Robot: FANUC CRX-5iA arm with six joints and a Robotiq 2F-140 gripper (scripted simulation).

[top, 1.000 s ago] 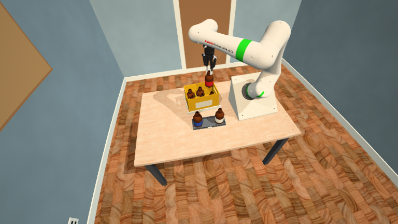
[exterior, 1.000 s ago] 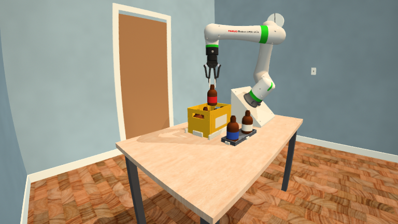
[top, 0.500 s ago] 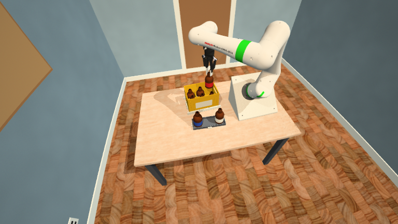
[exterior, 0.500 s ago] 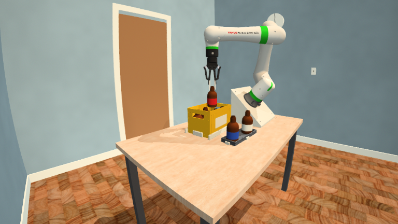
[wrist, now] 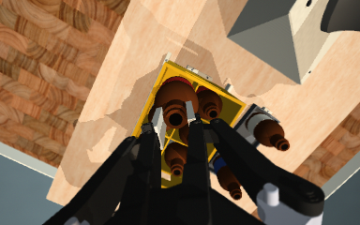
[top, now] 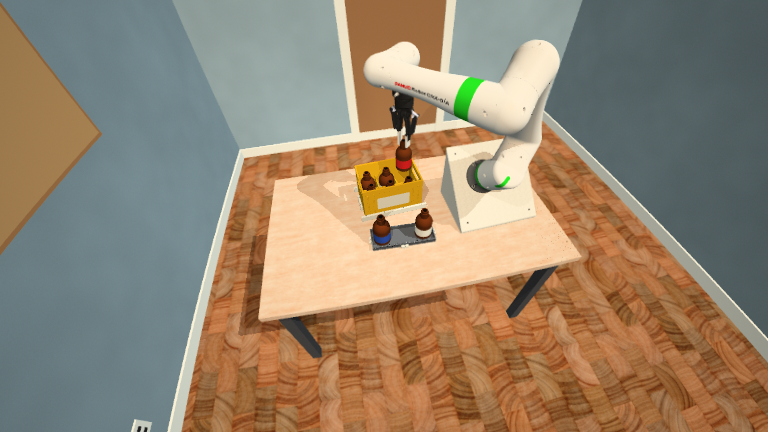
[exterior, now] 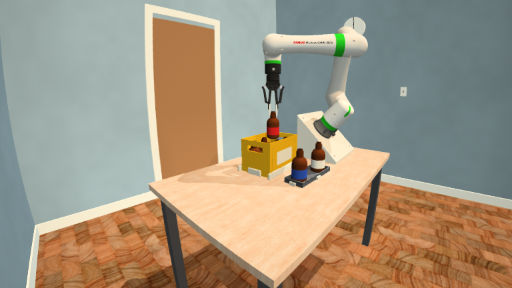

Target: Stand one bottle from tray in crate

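The yellow crate is 8 cm ahead of my hand, 6 cm to the left of it and 23 cm below it. From my hand the other things lie so: dark tray: 3 cm ahead, 29 cm to the left, 30 cm below; blue-labelled bottle: 12 cm ahead, 30 cm to the left, 23 cm below.
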